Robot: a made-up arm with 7 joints. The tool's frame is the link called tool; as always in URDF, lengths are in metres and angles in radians. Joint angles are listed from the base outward. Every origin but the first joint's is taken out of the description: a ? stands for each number. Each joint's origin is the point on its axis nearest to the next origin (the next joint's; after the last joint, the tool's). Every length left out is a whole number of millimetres.
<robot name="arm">
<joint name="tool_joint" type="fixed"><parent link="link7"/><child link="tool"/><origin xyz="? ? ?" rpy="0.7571 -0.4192 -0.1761"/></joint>
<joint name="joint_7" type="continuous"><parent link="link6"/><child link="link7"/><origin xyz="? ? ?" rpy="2.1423 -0.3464 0.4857"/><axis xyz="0 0 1"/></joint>
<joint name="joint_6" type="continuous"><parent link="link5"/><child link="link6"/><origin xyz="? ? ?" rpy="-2.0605 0.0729 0.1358"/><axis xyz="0 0 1"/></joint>
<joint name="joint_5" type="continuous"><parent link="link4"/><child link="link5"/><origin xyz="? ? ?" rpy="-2.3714 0.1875 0.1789"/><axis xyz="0 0 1"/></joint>
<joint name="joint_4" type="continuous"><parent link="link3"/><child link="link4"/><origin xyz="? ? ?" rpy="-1.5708 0 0.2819"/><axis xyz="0 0 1"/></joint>
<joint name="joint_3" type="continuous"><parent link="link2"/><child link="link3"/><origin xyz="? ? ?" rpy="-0.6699 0.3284 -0.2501"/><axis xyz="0 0 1"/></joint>
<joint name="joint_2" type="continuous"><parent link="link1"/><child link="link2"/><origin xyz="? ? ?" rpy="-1.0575 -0.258 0.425"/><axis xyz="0 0 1"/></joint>
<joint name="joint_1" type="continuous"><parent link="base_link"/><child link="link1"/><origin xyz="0.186 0.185 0.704" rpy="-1.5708 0 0"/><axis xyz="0 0 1"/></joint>
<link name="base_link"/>
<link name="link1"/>
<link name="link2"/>
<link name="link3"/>
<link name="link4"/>
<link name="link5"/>
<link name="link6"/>
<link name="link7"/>
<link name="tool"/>
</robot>
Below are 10 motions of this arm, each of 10 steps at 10 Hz.
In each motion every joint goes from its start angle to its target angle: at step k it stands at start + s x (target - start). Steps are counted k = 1, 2, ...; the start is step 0. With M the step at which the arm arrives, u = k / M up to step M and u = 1 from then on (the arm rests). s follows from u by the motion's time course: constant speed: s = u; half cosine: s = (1 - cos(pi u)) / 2; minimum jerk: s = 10 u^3 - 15 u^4 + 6 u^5.
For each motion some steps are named. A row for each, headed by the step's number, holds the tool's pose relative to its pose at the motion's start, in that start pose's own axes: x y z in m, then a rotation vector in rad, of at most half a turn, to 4 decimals.
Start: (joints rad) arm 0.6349 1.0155 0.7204 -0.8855 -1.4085 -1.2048 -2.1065
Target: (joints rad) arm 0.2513 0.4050 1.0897 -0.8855 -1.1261 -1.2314 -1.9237
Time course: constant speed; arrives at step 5
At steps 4, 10:
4: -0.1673 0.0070 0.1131 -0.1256 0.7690 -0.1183
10: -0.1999 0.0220 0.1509 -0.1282 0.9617 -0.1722

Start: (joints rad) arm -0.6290 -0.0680 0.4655 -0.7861 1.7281 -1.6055 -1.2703
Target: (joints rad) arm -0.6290 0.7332 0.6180 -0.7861 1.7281 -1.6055 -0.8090
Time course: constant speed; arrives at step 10
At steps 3, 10:
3: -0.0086 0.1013 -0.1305 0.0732 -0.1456 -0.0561
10: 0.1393 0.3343 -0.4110 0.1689 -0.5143 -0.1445

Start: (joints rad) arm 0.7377 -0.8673 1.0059 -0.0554 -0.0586 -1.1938 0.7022
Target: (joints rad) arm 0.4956 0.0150 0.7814 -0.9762 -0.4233 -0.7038 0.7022
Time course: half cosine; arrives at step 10
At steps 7, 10:
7: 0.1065 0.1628 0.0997 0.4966 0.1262 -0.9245
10: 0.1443 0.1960 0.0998 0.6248 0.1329 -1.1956

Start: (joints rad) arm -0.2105 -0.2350 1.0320 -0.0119 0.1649 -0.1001 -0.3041
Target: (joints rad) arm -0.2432 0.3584 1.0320 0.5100 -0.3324 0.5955 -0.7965
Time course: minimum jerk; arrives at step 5
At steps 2, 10:
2: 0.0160 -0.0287 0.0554 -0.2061 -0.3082 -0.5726
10: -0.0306 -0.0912 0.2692 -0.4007 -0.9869 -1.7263

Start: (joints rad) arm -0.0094 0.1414 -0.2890 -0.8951 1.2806 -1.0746 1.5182
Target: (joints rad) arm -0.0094 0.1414 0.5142 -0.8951 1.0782 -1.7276 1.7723
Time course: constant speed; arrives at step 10
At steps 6, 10:
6: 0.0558 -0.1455 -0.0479 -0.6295 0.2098 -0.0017
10: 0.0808 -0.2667 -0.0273 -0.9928 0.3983 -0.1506

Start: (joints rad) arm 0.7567 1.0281 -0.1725 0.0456 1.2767 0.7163 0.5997
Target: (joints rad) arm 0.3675 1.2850 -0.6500 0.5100 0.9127 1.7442 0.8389
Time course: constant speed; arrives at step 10
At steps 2, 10:
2: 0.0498 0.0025 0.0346 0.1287 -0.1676 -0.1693
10: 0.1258 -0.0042 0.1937 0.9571 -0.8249 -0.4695

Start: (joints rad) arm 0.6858 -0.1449 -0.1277 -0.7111 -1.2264 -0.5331 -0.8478
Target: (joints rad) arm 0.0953 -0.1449 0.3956 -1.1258 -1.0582 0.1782 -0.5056
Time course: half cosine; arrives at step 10
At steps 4, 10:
4: 0.0002 -0.0257 -0.0745 -0.1857 0.1460 -0.1956
10: -0.0243 -0.0752 -0.2159 -0.3331 0.5613 -0.6687

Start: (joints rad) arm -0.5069 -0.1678 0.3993 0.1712 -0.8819 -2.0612 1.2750
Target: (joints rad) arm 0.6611 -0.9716 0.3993 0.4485 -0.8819 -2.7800 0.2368
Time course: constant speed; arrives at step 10
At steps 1, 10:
1: -0.0085 -0.0021 -0.0050 -0.0775 -0.0982 0.0255
10: 0.0273 0.0397 0.0135 -0.3578 -1.2115 -0.2181

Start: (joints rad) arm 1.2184 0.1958 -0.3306 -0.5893 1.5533 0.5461 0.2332
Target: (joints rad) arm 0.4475 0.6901 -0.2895 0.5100 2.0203 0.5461 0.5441
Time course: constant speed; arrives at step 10
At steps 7, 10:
7: 0.1522 0.0656 0.0601 0.2335 -0.3389 -0.5881
10: 0.2229 0.0846 0.1037 0.3993 -0.4506 -0.8417

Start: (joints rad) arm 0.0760 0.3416 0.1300 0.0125 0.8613 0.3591 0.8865
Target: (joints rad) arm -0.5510 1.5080 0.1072 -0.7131 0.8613 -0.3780 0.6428
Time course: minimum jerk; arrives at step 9
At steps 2, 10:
2: -0.0057 0.0381 -0.0249 0.0468 0.0222 0.0008
10: 0.0282 0.5489 -0.0068 0.8350 -0.1803 0.5263

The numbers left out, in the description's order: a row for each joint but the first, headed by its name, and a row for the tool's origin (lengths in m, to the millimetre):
tool: 0.027 -0.008 0
joint_7: 0.073 -0.125 0
joint_6: -0.134 0.119 0
joint_5: 0.112 -0.044 0
joint_4: 0.014 0.218 0
joint_3: -0.376 0.118 0
joint_2: -0.046 0.007 0

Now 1 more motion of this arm.
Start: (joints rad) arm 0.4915 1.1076 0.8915 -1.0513 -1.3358 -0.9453 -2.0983
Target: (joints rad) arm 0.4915 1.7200 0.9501 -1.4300 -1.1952 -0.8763 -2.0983
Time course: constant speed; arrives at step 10
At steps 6, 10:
6: 0.1439 -0.0917 0.0320 -0.2678 -0.2219 0.2857
10: 0.2302 -0.1337 0.0959 -0.4968 -0.3379 0.4450

